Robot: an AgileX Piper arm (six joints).
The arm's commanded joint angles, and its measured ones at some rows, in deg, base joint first. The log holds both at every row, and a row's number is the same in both.
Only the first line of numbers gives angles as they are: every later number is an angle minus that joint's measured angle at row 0.
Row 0, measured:
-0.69 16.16 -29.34 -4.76 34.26 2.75
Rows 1 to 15, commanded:
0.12 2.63 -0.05 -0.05 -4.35 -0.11
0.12 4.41 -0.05 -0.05 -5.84 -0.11
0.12 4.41 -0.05 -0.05 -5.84 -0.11
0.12 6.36 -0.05 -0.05 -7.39 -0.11
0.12 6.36 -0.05 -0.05 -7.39 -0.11
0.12 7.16 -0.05 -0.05 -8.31 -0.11
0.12 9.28 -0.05 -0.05 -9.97 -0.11
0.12 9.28 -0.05 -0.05 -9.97 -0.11
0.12 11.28 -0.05 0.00 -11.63 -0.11
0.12 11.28 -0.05 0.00 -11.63 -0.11
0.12 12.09 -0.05 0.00 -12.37 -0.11
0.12 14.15 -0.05 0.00 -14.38 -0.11
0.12 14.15 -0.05 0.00 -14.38 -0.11
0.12 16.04 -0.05 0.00 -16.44 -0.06
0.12 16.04 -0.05 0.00 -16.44 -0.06
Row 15, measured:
0.00 13.81 0.00 0.00 -13.06 0.00
